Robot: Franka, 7 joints.
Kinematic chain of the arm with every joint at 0, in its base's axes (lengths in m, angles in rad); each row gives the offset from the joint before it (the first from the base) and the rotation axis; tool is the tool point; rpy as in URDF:
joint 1: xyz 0 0 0.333 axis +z
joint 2: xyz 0 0 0 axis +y
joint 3: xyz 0 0 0.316 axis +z
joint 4: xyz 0.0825 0 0 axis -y
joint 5: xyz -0.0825 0 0.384 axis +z
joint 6: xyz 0 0 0 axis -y
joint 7: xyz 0.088 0 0 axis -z
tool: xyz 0 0 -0.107 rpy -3.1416 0 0
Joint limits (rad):
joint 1: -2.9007..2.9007
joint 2: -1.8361..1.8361
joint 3: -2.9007..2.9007
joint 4: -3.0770..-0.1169
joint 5: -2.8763..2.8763
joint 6: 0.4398..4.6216
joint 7: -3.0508..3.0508
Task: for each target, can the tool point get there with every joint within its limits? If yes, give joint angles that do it. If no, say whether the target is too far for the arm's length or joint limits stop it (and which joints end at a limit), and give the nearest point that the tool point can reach.
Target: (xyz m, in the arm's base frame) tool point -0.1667 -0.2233 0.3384
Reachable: yes | joints -0.2968 1.1697 -2.1656 -2.8031 1.0374 1.2236 -1.0094
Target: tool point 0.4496 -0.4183 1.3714
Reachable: no: too far | nearest point 0.3197 -0.2975 1.0714 | short by 0.349 m
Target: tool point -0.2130 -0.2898 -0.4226
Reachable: no: joint limits stop it (at a limit: joint 2) | nearest point -0.2080 -0.2829 -0.3564 | short by 0.067 m
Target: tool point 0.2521 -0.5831 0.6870
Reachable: yes | joints 2.4609 -1.2389 1.5025 -0.9154 -1.9036 0.8374 1.9735
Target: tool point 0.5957 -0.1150 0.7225
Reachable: yes | joints -1.2299 0.9979 1.7955 -1.6737 -0.3276 3.5693 1.0838
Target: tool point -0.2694 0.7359 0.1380
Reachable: yes | joints -0.7600 -1.2972 2.4430 -1.1375 0.9787 2.6598 -2.4008
